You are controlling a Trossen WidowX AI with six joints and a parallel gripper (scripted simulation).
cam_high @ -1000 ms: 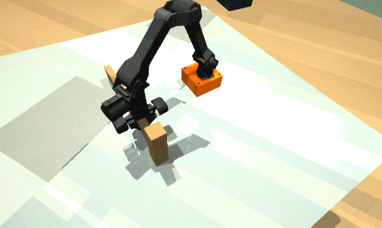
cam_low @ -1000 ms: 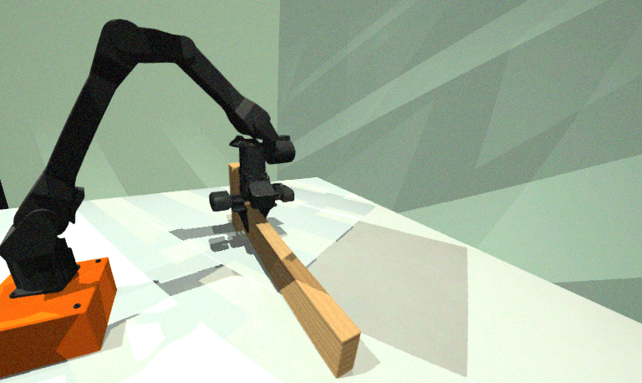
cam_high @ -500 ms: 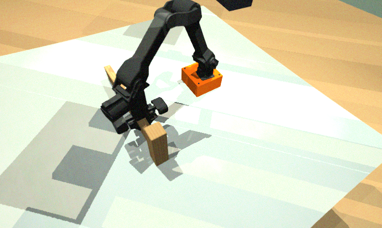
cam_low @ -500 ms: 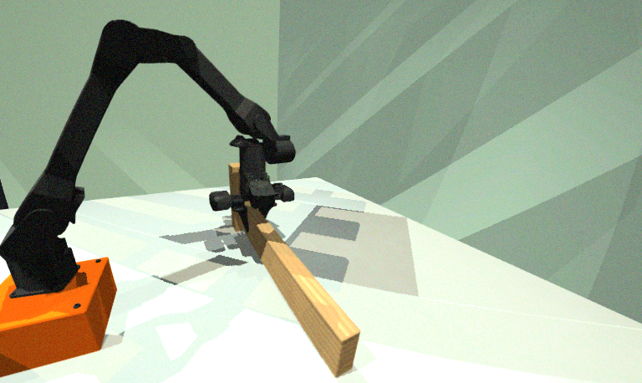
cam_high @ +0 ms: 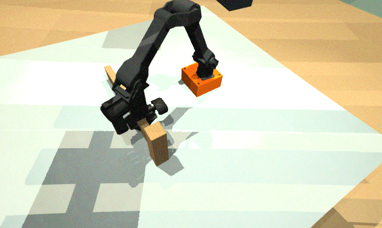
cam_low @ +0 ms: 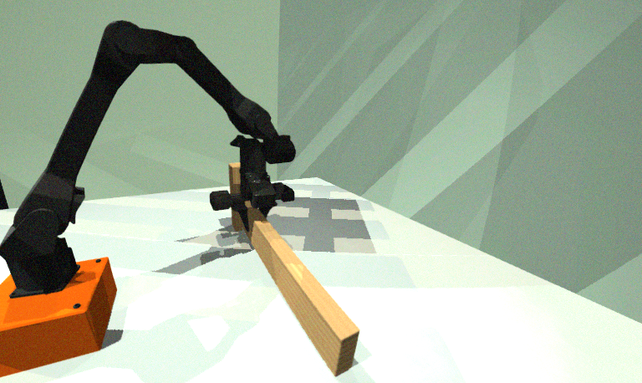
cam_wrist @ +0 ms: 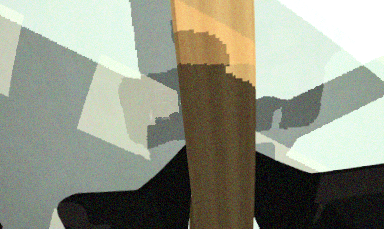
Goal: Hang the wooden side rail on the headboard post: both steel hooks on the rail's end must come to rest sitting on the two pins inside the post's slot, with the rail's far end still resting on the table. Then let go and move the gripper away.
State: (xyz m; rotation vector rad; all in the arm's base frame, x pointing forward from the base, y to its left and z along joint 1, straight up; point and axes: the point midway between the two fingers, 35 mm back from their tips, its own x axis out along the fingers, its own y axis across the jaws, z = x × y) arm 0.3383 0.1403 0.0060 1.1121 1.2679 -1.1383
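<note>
My gripper tip is 1 cm past the headboard post, 11 cm to the right of it and 4 cm below it.
</note>
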